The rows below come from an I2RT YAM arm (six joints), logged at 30 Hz.
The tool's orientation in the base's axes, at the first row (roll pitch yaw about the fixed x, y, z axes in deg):
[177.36 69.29 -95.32]
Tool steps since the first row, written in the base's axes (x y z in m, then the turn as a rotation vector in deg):
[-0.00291 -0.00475 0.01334 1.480 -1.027 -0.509]
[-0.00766 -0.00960 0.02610 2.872 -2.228 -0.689]
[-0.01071 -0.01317 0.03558 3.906 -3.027 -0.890]
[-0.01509 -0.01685 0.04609 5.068 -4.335 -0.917]
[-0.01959 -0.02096 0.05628 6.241 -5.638 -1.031]
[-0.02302 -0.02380 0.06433 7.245 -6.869 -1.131]
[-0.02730 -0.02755 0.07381 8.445 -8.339 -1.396]
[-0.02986 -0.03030 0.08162 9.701 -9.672 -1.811]
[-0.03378 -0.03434 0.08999 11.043 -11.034 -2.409]
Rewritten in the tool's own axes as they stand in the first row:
[-0.01071 0.00289 -0.00927 0.789 -1.537 -0.720]
[-0.02078 0.00760 -0.01850 1.335 -2.990 -1.722]
[-0.02829 0.01062 -0.02531 1.770 -4.066 -2.355]
[-0.03668 0.01498 -0.03265 2.218 -5.292 -3.521]
[-0.04462 0.01944 -0.04027 2.745 -6.530 -4.651]
[-0.05104 0.02285 -0.04591 3.239 -7.595 -5.725]
[-0.05844 0.02710 -0.05294 3.965 -8.871 -6.956]
[-0.06470 0.02964 -0.05837 4.782 -10.198 -8.004]
[-0.07098 0.03349 -0.06526 5.776 -11.616 -9.011]

